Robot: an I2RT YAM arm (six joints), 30 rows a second.
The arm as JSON. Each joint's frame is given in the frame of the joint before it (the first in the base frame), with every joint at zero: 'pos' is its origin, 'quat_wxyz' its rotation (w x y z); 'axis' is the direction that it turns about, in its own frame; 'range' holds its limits. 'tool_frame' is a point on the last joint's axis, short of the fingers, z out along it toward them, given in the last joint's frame.
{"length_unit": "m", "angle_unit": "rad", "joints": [
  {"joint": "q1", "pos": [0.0, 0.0, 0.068], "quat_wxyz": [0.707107, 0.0, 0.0, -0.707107], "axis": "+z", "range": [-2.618, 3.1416]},
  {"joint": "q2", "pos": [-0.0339, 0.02, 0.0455], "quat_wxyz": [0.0, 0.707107, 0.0, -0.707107], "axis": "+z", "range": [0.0, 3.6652]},
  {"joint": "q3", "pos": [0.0, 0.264, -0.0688], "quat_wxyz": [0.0, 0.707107, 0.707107, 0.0], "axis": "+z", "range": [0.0, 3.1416]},
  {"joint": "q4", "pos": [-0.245, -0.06, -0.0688], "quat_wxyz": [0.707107, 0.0, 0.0, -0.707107], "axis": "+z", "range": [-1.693, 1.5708]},
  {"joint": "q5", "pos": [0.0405, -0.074, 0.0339], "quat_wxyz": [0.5, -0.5, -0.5, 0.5], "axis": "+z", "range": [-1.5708, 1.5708]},
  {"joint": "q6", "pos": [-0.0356, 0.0, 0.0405], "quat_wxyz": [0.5, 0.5, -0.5, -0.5], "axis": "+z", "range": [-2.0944, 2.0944]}
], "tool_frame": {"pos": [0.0, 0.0, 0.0], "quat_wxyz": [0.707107, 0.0, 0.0, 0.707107]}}
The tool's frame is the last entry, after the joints.
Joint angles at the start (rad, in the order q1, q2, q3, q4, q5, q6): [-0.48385, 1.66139, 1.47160, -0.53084, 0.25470, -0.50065]
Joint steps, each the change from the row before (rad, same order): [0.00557, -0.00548, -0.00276, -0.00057, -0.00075, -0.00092]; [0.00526, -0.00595, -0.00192, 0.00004, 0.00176, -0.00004]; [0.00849, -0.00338, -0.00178, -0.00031, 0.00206, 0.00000]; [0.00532, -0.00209, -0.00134, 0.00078, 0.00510, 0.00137]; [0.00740, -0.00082, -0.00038, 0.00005, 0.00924, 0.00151]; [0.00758, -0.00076, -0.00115, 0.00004, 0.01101, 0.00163]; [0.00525, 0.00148, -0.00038, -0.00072, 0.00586, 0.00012]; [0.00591, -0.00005, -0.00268, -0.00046, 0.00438, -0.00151]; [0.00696, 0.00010, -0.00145, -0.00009, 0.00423, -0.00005]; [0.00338, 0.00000, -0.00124, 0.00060, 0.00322, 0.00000]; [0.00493, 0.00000, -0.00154, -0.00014, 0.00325, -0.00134]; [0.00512, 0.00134, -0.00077, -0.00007, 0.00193, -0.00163]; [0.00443, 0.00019, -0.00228, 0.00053, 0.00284, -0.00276]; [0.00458, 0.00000, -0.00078, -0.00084, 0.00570, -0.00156]
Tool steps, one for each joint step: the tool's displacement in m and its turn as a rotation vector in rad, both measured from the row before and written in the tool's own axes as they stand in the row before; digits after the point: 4 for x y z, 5 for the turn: [-0.0007, 0.0015, -0.0021, -0.00289, -0.00501, -0.00393]; [-0.0009, 0.0011, -0.0024, 0.00038, -0.00528, -0.00236]; [-0.0013, 0.0024, -0.0017, -0.00254, -0.00443, -0.00505]; [-0.0008, 0.0014, -0.0010, 0.00208, -0.00157, -0.00160]; [-0.0011, 0.0020, -0.0009, 0.00403, 0.00021, -0.00302]; [-0.0009, 0.0021, -0.0008, 0.00512, 0.00162, -0.00322]; [-0.0006, 0.0018, 0.0001, 0.00094, 0.00222, -0.00390]; [-0.0003, 0.0022, -0.0002, -0.00095, 0.00158, -0.00611]; [-0.0008, 0.0023, -0.0004, -0.00100, -0.00028, -0.00491]; [-0.0003, 0.0011, -0.0001, 0.00062, 0.00028, -0.00232]; [-0.0005, 0.0017, -0.0003, -0.00070, 0.00034, -0.00494]; [-0.0006, 0.0019, 0.0001, -0.00219, 0.00001, -0.00551]; [-0.0003, 0.0017, 0.0000, -0.00088, 0.00061, -0.00614]; [-0.0005, 0.0014, -0.0004, 0.00170, 0.00163, -0.00495]
